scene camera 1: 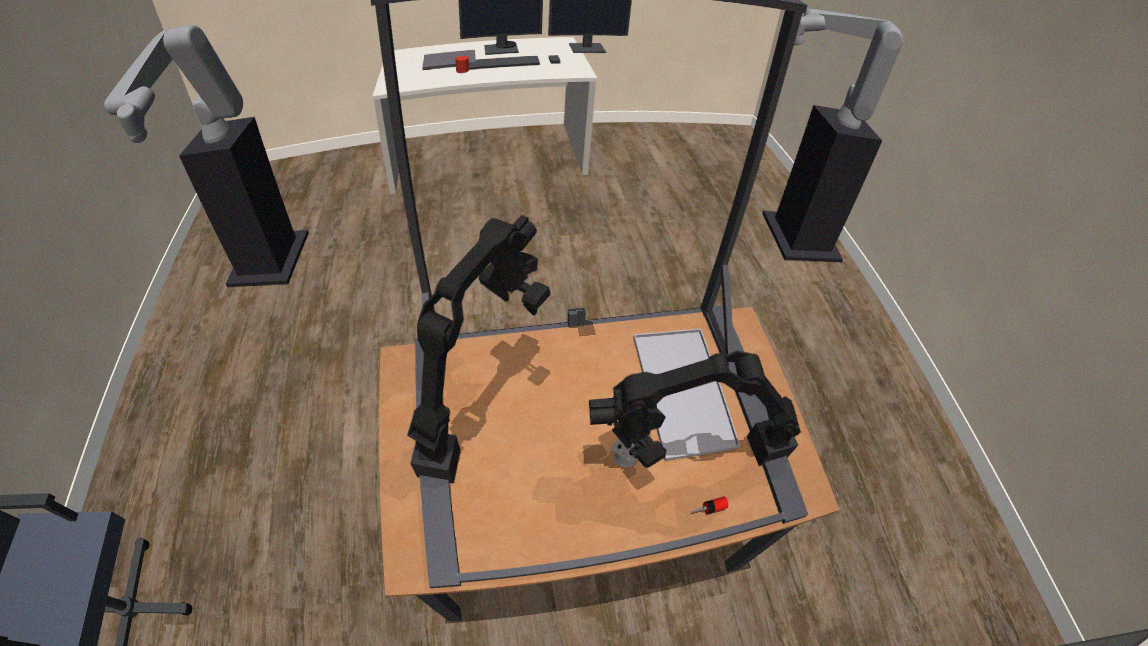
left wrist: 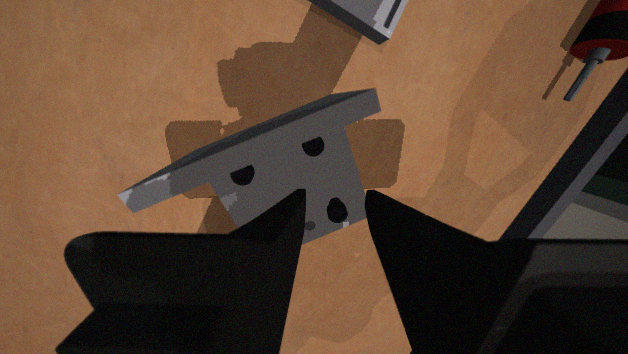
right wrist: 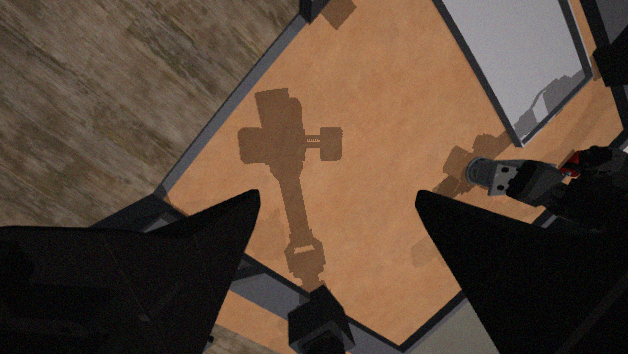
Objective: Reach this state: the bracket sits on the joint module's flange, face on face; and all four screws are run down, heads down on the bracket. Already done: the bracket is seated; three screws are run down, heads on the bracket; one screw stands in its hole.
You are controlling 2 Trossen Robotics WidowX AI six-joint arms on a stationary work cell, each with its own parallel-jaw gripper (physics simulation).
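Places are measured from the left arm's base along level axes (x left, y back, z up), in centimetres.
Where they show: left gripper, fingertip midpoint: [scene camera 1: 632, 452] [left wrist: 335, 197]; right gripper, fingertip midpoint: [scene camera 1: 521, 307] [right wrist: 337, 197]; left arm's base at its link origin: [scene camera 1: 777, 434]; right arm's base at its link origin: [scene camera 1: 433, 449] [right wrist: 323, 346].
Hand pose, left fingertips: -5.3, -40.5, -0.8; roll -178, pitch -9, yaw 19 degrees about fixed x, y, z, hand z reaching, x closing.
Things, the pixels of their centre, and the offset from my left fingertips, as dx, dy, dz.
- grey bracket at the middle of its body: [left wrist: 294, 202] [scene camera 1: 630, 442] [right wrist: 517, 180] -2.2, -0.3, +1.3
- round grey joint module at the middle of its body: [scene camera 1: 627, 451] [right wrist: 491, 173] -2.2, -0.3, -3.8
- black screwdriver at the middle of its body: [left wrist: 608, 38] [scene camera 1: 709, 507] [right wrist: 571, 169] +18.1, +16.6, -5.2
- pale tray at the middle of its body: [scene camera 1: 685, 389] [right wrist: 518, 29] -18.6, +22.3, -6.1
The grey bracket [left wrist: 280, 160] [right wrist: 494, 184] sits on the round grey joint module [scene camera 1: 623, 458] [right wrist: 476, 171]. Its upright plate stands along one side. In the left wrist view, dark screw heads [left wrist: 313, 146] [left wrist: 242, 175] [left wrist: 337, 210] show on the bracket; the one nearest the fingertips looks elongated. Another corner is hidden behind a left gripper finger, and I cannot tell how far each screw is down. My left gripper [left wrist: 335, 197] is partly open and empty, over the bracket's near edge. My right gripper [scene camera 1: 518, 290] [right wrist: 337, 197] is wide open and empty, high above the table's far left part.
A red and black screwdriver [scene camera 1: 716, 504] [left wrist: 600, 30] [right wrist: 570, 166] lies near the front right of the table. A pale tray [scene camera 1: 670, 353] [right wrist: 515, 65] lies behind the module, partly under the left arm. Dark frame rails edge the table, and frame posts rise at its far corners.
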